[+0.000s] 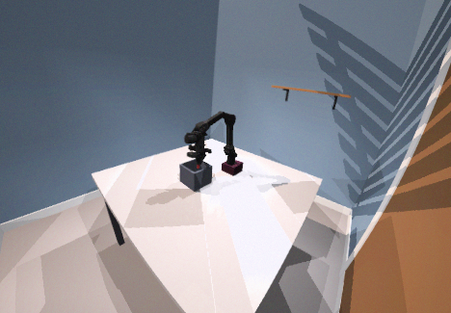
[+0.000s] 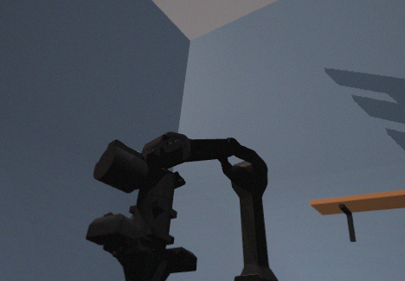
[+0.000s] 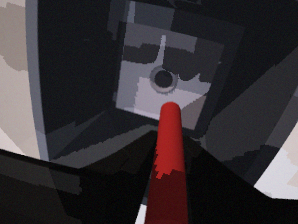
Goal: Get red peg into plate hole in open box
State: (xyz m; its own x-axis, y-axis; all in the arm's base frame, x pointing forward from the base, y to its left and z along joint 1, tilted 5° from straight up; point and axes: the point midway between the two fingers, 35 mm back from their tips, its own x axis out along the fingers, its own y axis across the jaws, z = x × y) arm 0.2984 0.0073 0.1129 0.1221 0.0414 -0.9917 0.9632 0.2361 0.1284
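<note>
Right now the plate is 90 mm below my gripper tip, 20 mm ahead of it and 10 mm to the right of it. Also, from my gripper tip: red peg: 10 mm to the right, 10 mm above.
</note>
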